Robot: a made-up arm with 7 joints.
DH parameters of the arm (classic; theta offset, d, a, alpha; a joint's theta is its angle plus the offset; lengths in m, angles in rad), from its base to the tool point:
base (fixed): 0 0.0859 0 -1.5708
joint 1: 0 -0.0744 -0.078 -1.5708
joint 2: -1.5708 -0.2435 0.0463 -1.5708
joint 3: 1.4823 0 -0.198 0
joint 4: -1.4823 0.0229 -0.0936 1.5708
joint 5: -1.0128 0 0.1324 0
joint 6: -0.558 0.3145 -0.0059 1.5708
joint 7: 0 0.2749 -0.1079 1.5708
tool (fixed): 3.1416 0.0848 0 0
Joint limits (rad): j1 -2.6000..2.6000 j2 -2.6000..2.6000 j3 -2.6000..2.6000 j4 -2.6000..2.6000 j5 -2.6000..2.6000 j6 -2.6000..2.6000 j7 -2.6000..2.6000
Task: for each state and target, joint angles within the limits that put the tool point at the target. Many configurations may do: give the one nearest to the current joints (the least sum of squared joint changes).
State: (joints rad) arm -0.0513 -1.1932 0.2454 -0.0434 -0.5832 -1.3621 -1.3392
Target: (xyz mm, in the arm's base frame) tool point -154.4 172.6 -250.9
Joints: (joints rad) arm -0.0942 -1.0004 0.2310 -0.0258 -0.4581 -1.2316 -1.2573
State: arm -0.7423 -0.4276 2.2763 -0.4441 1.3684 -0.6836 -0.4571
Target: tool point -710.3 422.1 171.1
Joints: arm -0.9137 -0.5717 2.5694 0.1209 1.3826 -0.7897 -1.0834
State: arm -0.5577 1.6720 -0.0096 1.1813 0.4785 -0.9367 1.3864
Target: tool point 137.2 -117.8 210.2
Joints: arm -0.9056 0.9859 -0.0382 1.5094 -0.0641 -1.4522 1.0581
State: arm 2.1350 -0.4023 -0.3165 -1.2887 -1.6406 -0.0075 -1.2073
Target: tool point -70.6 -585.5 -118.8
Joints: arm 2.4536 -0.0371 -0.4792 -0.7752 -1.6075 0.2340 -1.6152
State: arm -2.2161 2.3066 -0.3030 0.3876 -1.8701 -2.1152 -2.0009
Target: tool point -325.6 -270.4 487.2
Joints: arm -2.4104 2.3086 0.5839 0.7812 -1.7768 -2.2025 -2.0202
